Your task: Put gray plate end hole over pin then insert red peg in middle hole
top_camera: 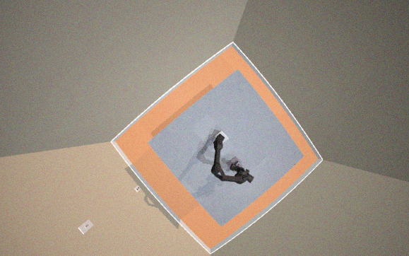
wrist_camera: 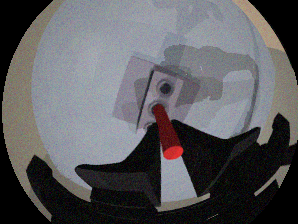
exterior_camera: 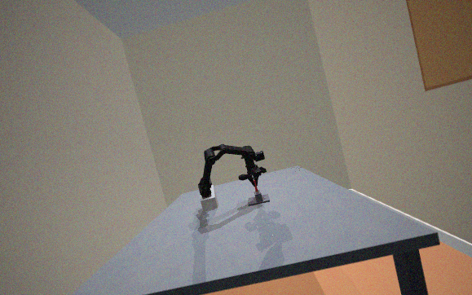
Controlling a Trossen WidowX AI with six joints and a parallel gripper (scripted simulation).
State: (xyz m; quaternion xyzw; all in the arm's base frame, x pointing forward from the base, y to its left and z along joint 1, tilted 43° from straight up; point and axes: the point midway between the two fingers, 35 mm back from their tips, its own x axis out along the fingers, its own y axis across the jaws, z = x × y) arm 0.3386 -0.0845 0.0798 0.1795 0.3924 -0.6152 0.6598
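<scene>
Right now the red peg is right at my gripper tip. Round my gripper tip: square base 2 cm to the left, 9 cm below; gray plate 5 cm below.
</scene>
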